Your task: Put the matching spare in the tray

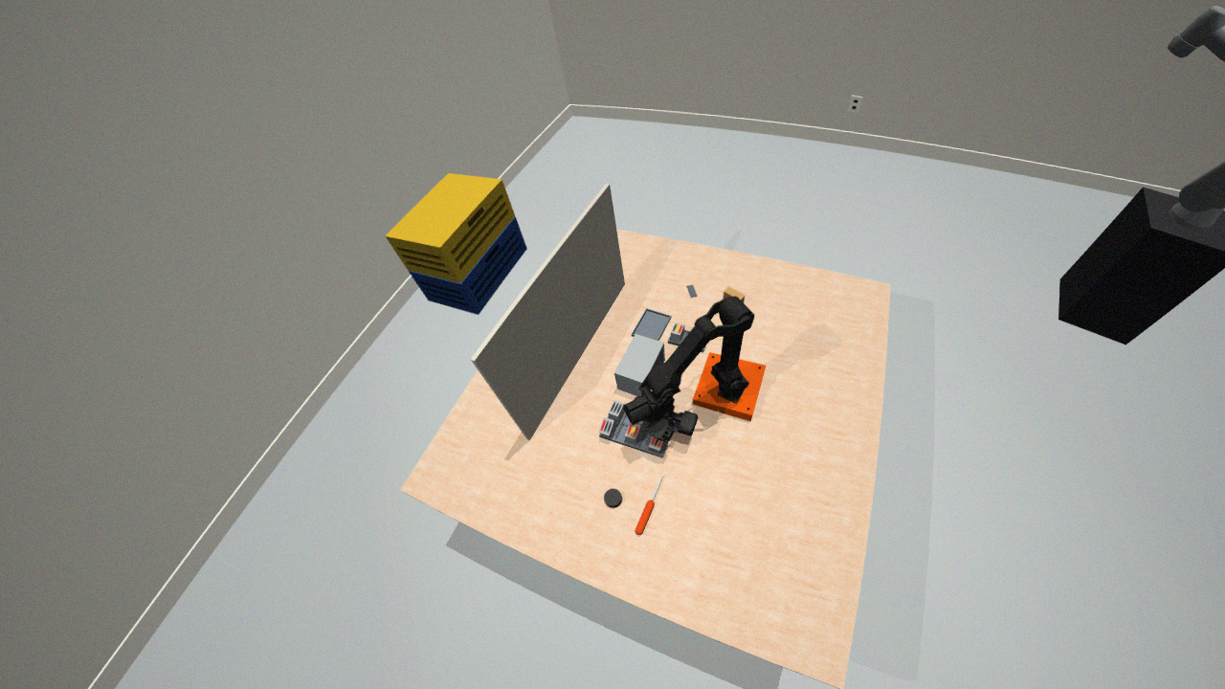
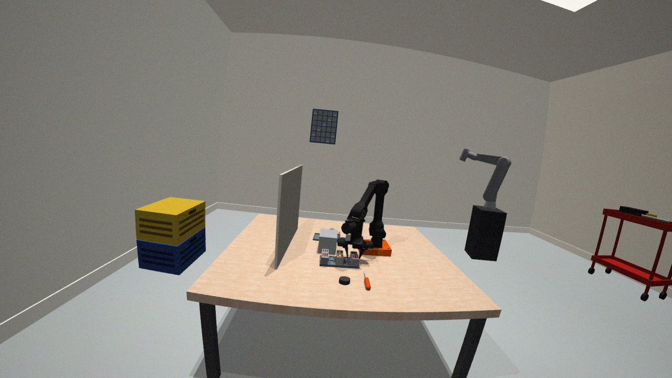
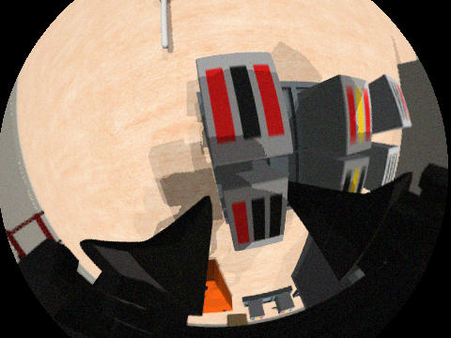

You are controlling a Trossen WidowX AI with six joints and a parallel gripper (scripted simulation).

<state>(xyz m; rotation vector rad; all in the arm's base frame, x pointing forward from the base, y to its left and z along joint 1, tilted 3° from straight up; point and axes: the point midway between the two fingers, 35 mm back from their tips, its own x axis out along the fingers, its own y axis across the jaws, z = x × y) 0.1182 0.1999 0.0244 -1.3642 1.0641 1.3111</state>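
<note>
My gripper tip is now 2 cm below the grey spare. Round my gripper tip: flat grey tray: 24 cm ahead, 32 cm to the right, 2 cm below; tall grey panel: 39 cm ahead, 10 cm to the right, 20 cm above; grey mounted unit: 16 cm ahead, 13 cm to the right, 3 cm above.
</note>
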